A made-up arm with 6 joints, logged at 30 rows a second.
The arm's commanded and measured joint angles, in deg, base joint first. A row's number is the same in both.
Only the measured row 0 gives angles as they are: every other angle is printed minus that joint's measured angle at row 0.
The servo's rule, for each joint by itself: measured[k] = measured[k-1] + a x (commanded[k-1-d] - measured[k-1]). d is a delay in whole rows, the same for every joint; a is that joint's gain. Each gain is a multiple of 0.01, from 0.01 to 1. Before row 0 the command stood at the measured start. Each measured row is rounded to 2 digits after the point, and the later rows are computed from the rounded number. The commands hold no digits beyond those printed.
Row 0, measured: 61.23 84.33 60.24 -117.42 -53.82 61.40
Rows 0 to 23, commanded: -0.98 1.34 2.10 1.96 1.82 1.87; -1.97 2.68 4.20 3.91 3.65 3.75; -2.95 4.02 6.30 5.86 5.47 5.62; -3.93 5.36 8.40 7.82 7.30 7.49; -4.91 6.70 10.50 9.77 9.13 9.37; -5.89 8.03 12.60 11.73 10.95 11.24; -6.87 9.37 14.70 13.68 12.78 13.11; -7.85 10.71 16.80 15.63 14.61 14.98; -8.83 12.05 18.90 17.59 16.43 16.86; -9.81 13.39 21.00 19.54 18.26 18.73; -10.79 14.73 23.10 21.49 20.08 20.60; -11.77 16.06 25.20 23.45 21.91 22.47; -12.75 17.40 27.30 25.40 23.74 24.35; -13.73 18.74 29.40 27.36 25.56 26.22; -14.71 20.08 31.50 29.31 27.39 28.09; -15.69 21.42 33.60 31.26 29.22 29.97; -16.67 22.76 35.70 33.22 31.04 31.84; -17.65 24.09 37.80 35.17 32.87 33.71; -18.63 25.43 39.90 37.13 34.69 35.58; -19.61 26.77 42.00 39.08 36.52 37.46; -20.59 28.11 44.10 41.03 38.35 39.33; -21.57 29.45 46.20 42.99 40.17 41.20; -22.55 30.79 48.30 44.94 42.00 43.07; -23.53 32.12 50.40 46.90 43.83 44.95
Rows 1 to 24, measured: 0.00 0.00 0.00 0.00 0.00 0.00; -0.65 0.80 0.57 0.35 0.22 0.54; -1.52 1.93 1.55 0.99 0.63 1.47; -2.46 3.18 2.83 1.87 1.21 2.67; -3.43 4.49 4.33 2.94 1.94 4.07; -4.41 5.82 6.00 4.17 2.80 5.61; -5.39 7.15 7.78 5.53 3.78 7.24; -6.37 8.48 9.65 7.00 4.86 8.94; -7.35 9.82 11.58 8.55 6.03 10.69; -8.33 11.16 13.56 10.18 7.28 12.48; -9.31 12.50 15.57 11.86 8.60 14.29; -10.29 13.84 17.60 13.59 9.98 16.12; -11.27 15.17 19.65 15.36 11.41 17.96; -12.25 16.51 21.72 17.17 12.89 19.81; -13.23 17.85 23.79 19.00 14.41 21.67; -14.21 19.19 25.87 20.86 15.97 23.53; -15.19 20.53 27.96 22.73 17.56 25.40; -16.17 21.87 30.05 24.62 19.18 27.27; -17.15 23.20 32.14 26.52 20.82 29.14; -18.13 24.54 34.24 28.43 22.48 31.01; -19.11 25.88 36.34 30.35 24.16 32.88; -20.09 27.22 38.44 32.27 25.86 34.75; -21.07 28.56 40.54 34.20 27.58 36.62; -22.05 29.90 42.64 36.13 29.31 38.49
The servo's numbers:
d 1
a 0.66 0.60 0.27 0.18 0.12 0.29

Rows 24 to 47, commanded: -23.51 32.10 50.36 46.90 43.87 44.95; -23.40 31.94 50.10 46.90 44.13 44.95; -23.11 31.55 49.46 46.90 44.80 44.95; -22.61 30.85 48.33 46.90 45.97 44.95; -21.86 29.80 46.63 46.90 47.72 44.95; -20.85 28.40 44.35 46.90 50.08 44.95; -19.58 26.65 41.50 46.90 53.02 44.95; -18.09 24.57 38.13 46.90 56.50 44.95; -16.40 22.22 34.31 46.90 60.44 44.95; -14.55 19.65 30.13 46.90 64.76 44.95; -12.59 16.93 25.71 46.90 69.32 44.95; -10.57 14.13 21.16 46.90 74.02 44.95; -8.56 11.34 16.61 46.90 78.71 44.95; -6.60 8.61 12.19 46.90 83.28 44.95; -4.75 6.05 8.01 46.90 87.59 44.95; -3.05 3.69 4.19 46.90 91.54 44.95; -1.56 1.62 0.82 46.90 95.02 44.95; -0.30 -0.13 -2.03 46.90 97.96 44.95; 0.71 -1.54 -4.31 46.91 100.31 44.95; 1.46 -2.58 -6.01 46.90 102.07 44.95; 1.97 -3.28 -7.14 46.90 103.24 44.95; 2.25 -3.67 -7.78 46.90 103.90 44.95; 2.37 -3.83 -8.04 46.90 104.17 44.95; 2.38 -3.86 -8.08 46.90 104.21 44.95
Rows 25 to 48, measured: -23.03 31.23 44.74 38.07 31.05 40.36; -23.35 31.75 46.26 39.66 32.59 41.69; -23.38 31.86 47.30 40.96 33.97 42.64; -23.20 31.67 47.88 42.03 35.27 43.31; -22.81 31.18 48.00 42.91 36.55 43.79; -22.18 30.35 47.63 43.63 37.89 44.13; -21.30 29.18 46.74 44.22 39.35 44.37; -20.16 27.66 45.33 44.70 40.99 44.54; -18.79 25.81 43.39 45.10 42.85 44.66; -17.21 23.66 40.94 45.42 44.96 44.74; -15.45 21.25 38.02 45.69 47.34 44.80; -13.56 18.66 34.70 45.91 49.98 44.84; -11.59 15.94 31.04 46.09 52.86 44.87; -9.59 13.18 27.14 46.24 55.96 44.89; -7.62 10.44 23.10 46.36 59.24 44.91; -5.73 7.81 19.03 46.46 62.64 44.92; -3.96 5.34 15.02 46.54 66.11 44.93; -2.38 3.11 11.19 46.60 69.58 44.94; -1.01 1.17 7.62 46.65 72.99 44.94; 0.13 -0.46 4.40 46.70 76.27 44.94; 1.01 -1.73 1.59 46.74 79.37 44.94; 1.64 -2.66 -0.77 46.77 82.23 44.94; 2.04 -3.27 -2.66 46.79 84.83 44.94; 2.26 -3.61 -4.11 46.81 87.15 44.94
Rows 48 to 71, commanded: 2.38 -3.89 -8.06 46.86 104.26 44.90; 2.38 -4.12 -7.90 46.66 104.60 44.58; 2.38 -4.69 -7.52 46.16 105.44 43.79; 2.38 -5.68 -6.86 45.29 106.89 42.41; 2.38 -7.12 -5.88 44.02 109.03 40.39; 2.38 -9.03 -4.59 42.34 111.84 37.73; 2.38 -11.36 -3.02 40.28 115.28 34.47; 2.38 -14.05 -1.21 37.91 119.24 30.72; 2.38 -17.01 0.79 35.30 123.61 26.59; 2.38 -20.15 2.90 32.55 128.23 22.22; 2.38 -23.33 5.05 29.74 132.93 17.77; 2.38 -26.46 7.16 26.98 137.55 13.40; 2.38 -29.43 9.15 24.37 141.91 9.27; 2.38 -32.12 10.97 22.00 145.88 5.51; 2.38 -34.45 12.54 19.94 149.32 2.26; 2.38 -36.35 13.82 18.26 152.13 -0.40; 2.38 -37.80 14.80 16.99 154.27 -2.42; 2.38 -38.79 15.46 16.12 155.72 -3.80; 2.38 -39.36 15.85 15.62 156.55 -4.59; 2.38 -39.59 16.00 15.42 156.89 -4.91; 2.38 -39.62 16.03 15.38 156.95 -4.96; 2.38 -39.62 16.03 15.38 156.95 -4.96; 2.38 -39.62 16.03 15.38 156.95 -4.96; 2.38 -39.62 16.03 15.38 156.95 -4.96
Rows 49 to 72, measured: 2.34 -3.76 -5.18 46.83 89.20 44.94; 2.37 -3.84 -5.96 46.84 91.01 44.93; 2.38 -4.01 -6.48 46.81 92.64 44.83; 2.38 -4.42 -6.76 46.69 94.18 44.53; 2.38 -5.18 -6.79 46.44 95.71 43.92; 2.38 -6.34 -6.54 46.00 97.31 42.90; 2.38 -7.95 -6.01 45.34 99.05 41.40; 2.38 -10.00 -5.20 44.43 101.00 39.39; 2.38 -12.43 -4.12 43.26 103.19 36.88; 2.38 -15.18 -2.79 41.83 105.64 33.90; 2.38 -18.16 -1.25 40.16 108.35 30.51; 2.38 -21.26 0.45 38.28 111.30 26.82; 2.38 -24.38 2.26 36.25 114.45 22.93; 2.38 -27.41 4.12 34.11 117.75 18.97; 2.38 -30.24 5.97 31.93 121.13 15.07; 2.38 -32.77 7.74 29.77 124.51 11.36; 2.38 -34.92 9.38 27.70 127.82 7.95; 2.38 -36.65 10.84 25.77 130.99 4.94; 2.38 -37.93 12.09 24.03 133.96 2.41; 2.38 -38.79 13.11 22.52 136.67 0.38; 2.38 -39.27 13.89 21.24 139.10 -1.15; 2.38 -39.48 14.47 20.19 141.24 -2.25; 2.38 -39.56 14.89 19.32 143.13 -3.04; 2.38 -39.60 15.20 18.61 144.79 -3.60
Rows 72 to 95, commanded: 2.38 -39.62 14.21 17.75 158.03 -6.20; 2.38 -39.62 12.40 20.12 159.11 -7.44; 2.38 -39.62 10.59 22.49 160.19 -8.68; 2.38 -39.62 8.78 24.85 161.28 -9.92; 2.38 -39.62 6.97 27.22 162.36 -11.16; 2.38 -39.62 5.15 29.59 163.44 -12.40; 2.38 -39.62 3.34 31.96 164.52 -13.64; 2.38 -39.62 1.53 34.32 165.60 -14.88; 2.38 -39.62 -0.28 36.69 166.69 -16.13; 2.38 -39.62 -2.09 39.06 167.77 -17.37; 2.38 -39.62 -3.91 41.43 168.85 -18.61; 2.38 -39.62 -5.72 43.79 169.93 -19.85; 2.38 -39.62 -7.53 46.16 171.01 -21.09; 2.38 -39.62 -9.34 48.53 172.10 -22.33; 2.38 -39.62 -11.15 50.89 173.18 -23.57; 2.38 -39.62 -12.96 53.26 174.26 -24.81; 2.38 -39.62 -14.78 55.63 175.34 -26.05; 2.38 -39.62 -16.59 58.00 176.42 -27.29; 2.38 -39.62 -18.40 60.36 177.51 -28.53; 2.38 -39.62 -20.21 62.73 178.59 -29.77; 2.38 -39.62 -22.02 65.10 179.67 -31.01; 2.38 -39.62 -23.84 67.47 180.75 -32.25; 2.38 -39.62 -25.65 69.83 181.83 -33.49; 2.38 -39.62 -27.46 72.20 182.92 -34.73
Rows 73 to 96, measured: 2.38 -39.61 15.42 18.03 146.25 -3.99; 2.38 -39.62 15.09 17.98 147.66 -4.63; 2.38 -39.62 14.36 18.37 149.03 -5.44; 2.38 -39.62 13.34 19.11 150.37 -6.38; 2.38 -39.62 12.11 20.14 151.68 -7.41; 2.38 -39.62 10.72 21.41 152.96 -8.50; 2.38 -39.62 9.22 22.88 154.22 -9.63; 2.38 -39.62 7.63 24.51 155.46 -10.79; 2.38 -39.62 5.98 26.28 156.68 -11.98; 2.38 -39.62 4.29 28.15 157.88 -13.18; 2.38 -39.62 2.57 30.11 159.07 -14.40; 2.38 -39.62 0.82 32.15 160.24 -15.62; 2.38 -39.62 -0.95 34.25 161.40 -16.85; 2.38 -39.62 -2.73 36.39 162.55 -18.08; 2.38 -39.62 -4.51 38.58 163.70 -19.31; 2.38 -39.62 -6.30 40.80 164.84 -20.55; 2.38 -39.62 -8.10 43.04 165.97 -21.79; 2.38 -39.62 -9.90 45.31 167.09 -23.03; 2.38 -39.62 -11.71 47.59 168.21 -24.27; 2.38 -39.62 -13.52 49.89 169.33 -25.51; 2.38 -39.62 -15.33 52.20 170.44 -26.75; 2.38 -39.62 -17.14 54.52 171.55 -27.99; 2.38 -39.62 -18.95 56.85 172.65 -29.23; 2.38 -39.62 -20.76 59.19 173.75 -30.47
